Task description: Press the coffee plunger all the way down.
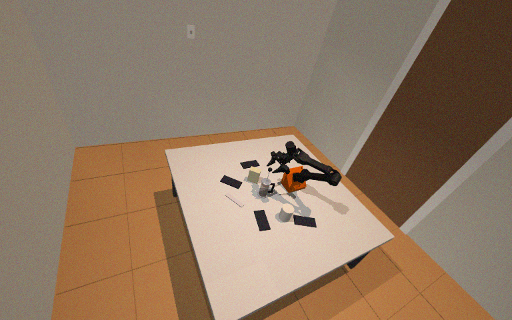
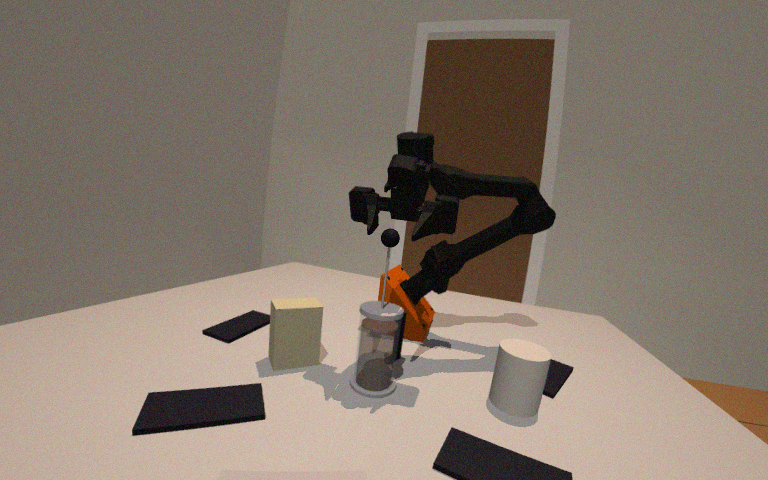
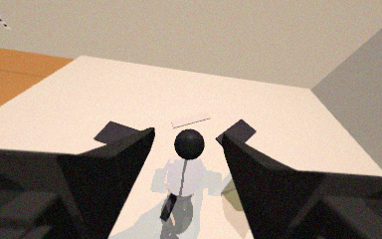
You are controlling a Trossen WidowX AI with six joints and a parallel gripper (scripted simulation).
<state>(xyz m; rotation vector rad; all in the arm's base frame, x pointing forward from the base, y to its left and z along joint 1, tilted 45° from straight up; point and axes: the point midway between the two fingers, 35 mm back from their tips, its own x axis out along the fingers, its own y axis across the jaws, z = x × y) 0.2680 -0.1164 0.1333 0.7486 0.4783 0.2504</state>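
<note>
Right now my gripper tip is 20 mm past the glass coffee press and 130 mm above it. From my gripper tip the other things lie so: white cylinder: 60 mm behind, 230 mm to the left, 200 mm below.
</note>
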